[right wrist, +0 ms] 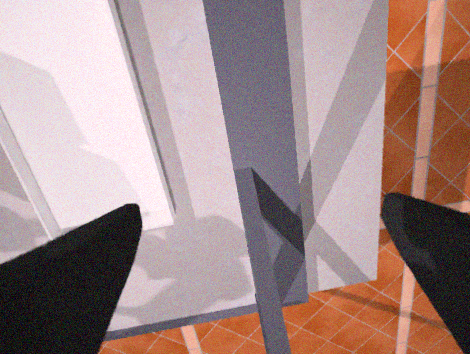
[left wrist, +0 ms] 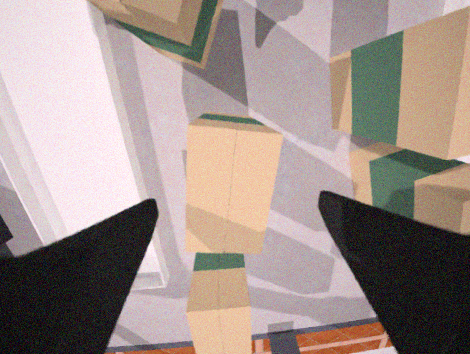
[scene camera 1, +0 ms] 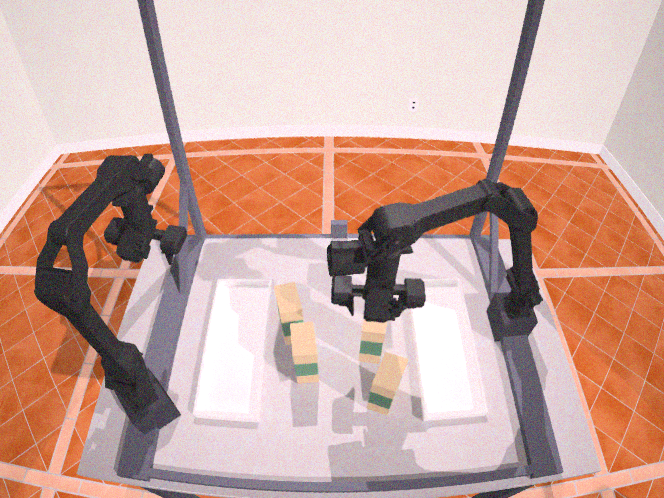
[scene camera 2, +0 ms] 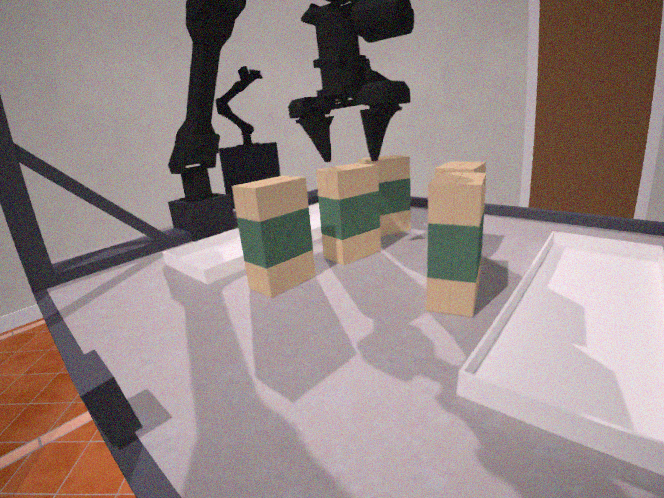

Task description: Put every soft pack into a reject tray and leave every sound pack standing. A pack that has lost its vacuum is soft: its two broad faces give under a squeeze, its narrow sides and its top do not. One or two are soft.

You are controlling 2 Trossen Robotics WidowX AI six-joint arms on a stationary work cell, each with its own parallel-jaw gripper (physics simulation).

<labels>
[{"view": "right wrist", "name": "right gripper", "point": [261,209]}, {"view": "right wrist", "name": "white tray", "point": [83,145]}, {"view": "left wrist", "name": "left gripper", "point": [238,202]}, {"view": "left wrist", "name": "white tray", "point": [75,162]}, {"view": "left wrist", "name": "pack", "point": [232,160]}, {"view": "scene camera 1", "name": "left gripper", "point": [374,315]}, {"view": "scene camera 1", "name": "right gripper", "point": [153,260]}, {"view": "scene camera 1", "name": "white tray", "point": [230,383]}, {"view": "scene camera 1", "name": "white tray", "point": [450,382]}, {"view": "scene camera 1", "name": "pack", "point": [373,333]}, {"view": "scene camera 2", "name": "left gripper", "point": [350,161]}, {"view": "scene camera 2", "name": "white tray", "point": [569,352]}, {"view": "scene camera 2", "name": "white tray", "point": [207,260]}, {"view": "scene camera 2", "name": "pack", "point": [273,218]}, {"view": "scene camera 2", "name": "pack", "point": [348,195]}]
</labels>
